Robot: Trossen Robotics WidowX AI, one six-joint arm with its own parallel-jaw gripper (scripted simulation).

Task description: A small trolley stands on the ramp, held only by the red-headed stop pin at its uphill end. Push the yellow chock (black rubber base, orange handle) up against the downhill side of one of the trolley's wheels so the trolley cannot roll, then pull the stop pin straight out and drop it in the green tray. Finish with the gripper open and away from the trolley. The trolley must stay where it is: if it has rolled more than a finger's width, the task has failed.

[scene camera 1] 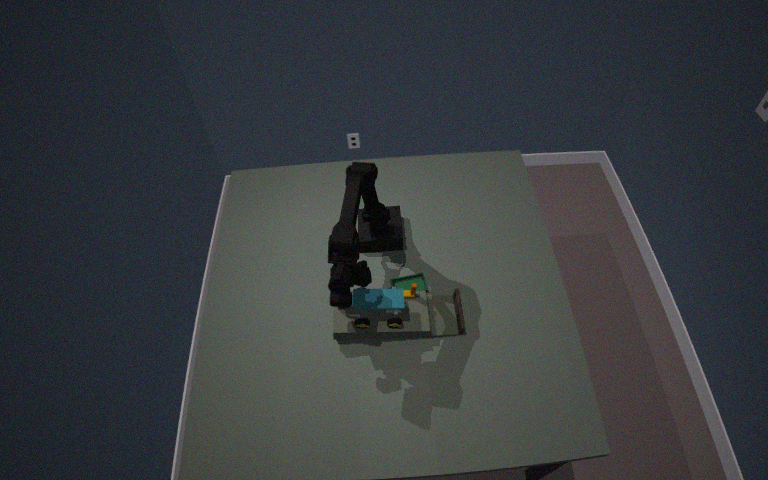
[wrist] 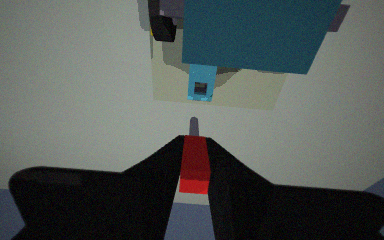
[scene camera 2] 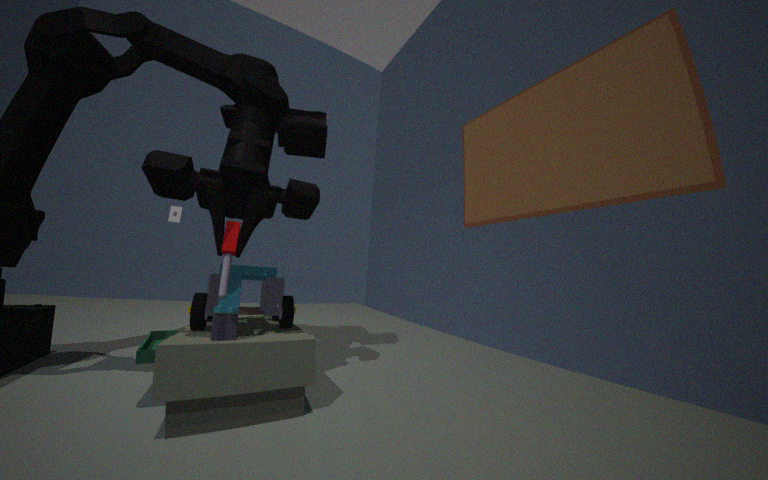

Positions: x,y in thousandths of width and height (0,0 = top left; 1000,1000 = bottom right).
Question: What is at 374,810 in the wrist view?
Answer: My gripper.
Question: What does my gripper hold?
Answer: A red-headed stop pin.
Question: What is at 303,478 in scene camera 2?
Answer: A red-headed stop pin.
